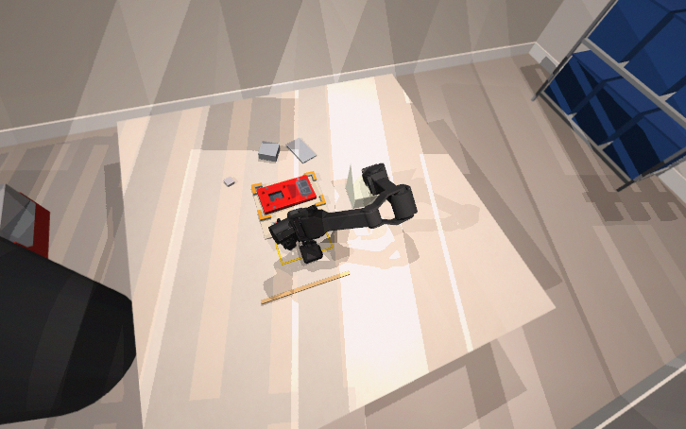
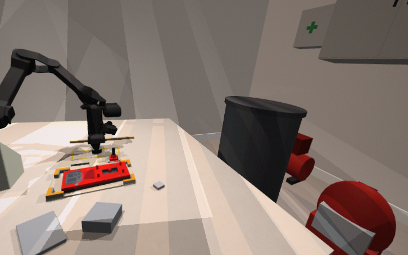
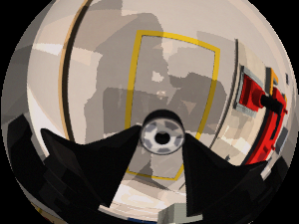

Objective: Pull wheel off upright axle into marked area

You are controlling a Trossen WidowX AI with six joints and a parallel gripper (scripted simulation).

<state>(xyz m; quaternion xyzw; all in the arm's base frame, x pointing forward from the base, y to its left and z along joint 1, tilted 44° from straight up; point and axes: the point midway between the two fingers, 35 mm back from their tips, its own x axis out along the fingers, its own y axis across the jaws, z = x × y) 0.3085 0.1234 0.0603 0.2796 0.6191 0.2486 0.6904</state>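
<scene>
The thin wooden stick lies 14 cm to the left of my gripper tip, 4 cm ahead of it and 1 cm below it.
</scene>
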